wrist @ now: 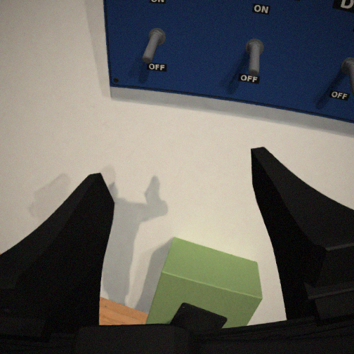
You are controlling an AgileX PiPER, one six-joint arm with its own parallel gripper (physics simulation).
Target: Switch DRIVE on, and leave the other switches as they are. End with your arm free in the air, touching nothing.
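Observation:
A blue switch panel [200, 55] is mounted on the wall across the top of the wrist view. Three grey toggle switches show: the left one [153, 46], the middle one [254, 57] and a right one [349, 67] cut by the edge. The left and middle levers point down toward their OFF labels; the right one also leans down by its OFF label. Part of a name plate, a letter "D" [346, 4], shows at the top right; the full names are out of view. My gripper [176, 177] is open and empty, below the panel and apart from it.
A green block [212, 280] with a black patch [199, 317] on its face is low in the view, beyond the gripper base and between the fingers. The pale wall [50, 125] carries the arm's shadow. A strip of wooden surface [120, 313] shows at the bottom left.

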